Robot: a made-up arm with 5 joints.
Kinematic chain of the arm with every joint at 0, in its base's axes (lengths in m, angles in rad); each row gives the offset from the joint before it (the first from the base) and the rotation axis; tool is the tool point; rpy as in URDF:
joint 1: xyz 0 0 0.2 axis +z
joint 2: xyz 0 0 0 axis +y
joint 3: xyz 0.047 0 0.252 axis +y
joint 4: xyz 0.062 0 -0.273 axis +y
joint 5: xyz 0.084 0 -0.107 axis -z
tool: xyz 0 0 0 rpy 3.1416 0 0
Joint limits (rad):
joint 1: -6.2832..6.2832
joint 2: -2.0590..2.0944
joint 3: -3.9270..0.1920
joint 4: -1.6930..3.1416
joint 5: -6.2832..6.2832
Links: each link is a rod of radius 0.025 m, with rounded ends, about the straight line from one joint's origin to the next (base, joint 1, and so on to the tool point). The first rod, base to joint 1, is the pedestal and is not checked.
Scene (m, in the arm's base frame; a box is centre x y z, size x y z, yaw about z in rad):
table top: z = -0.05
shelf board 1: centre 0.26 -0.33 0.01 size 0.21 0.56 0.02 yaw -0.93
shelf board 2: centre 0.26 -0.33 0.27 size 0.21 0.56 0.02 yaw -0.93
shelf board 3: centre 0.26 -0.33 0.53 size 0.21 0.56 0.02 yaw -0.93
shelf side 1: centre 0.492 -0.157 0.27 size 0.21 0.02 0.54 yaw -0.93
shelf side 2: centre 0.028 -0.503 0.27 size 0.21 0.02 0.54 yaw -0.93
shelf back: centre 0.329 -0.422 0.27 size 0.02 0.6 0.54 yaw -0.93
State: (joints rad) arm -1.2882 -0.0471 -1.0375 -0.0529 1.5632
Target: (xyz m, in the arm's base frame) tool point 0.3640 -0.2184 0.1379
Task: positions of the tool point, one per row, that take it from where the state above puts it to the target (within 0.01 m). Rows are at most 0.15 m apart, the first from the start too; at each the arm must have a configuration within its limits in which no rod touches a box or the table.
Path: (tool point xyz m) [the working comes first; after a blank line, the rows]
Joints at the target: -0.5404 0.3453 -0.8002 0.0504 1.5632
Straight joint move there: touches shelf board 2.

1: 0.2017 -0.3280 0.4265
2: 0.2428 -0.2265 0.4304
3: 0.2488 -0.1301 0.4244
4: 0.2276 -0.0492 0.4092
5: 0.2634 -0.0643 0.3464
6: 0.2819 -0.0767 0.2771
7: 0.2828 -0.0850 0.2060
8: 0.2667 -0.0879 0.1379
9: 0.3229 -0.1479 0.1435
10: 0.3640 -0.2184 0.1379

